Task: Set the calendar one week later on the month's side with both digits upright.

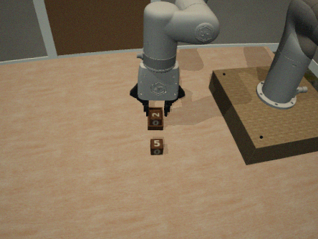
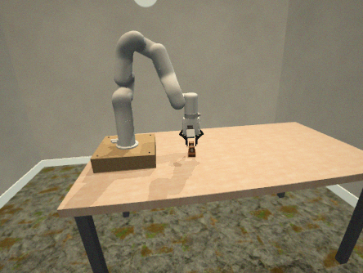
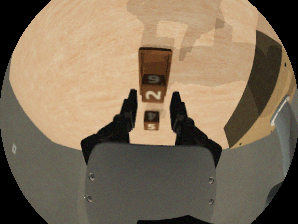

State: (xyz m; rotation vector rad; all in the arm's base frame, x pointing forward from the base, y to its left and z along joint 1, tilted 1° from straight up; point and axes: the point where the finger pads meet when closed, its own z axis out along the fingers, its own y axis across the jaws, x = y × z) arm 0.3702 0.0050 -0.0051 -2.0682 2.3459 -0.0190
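Now: hand 40 mm above the cube. Round my hand: brown tray (60 mm below, 20 mm to the right).
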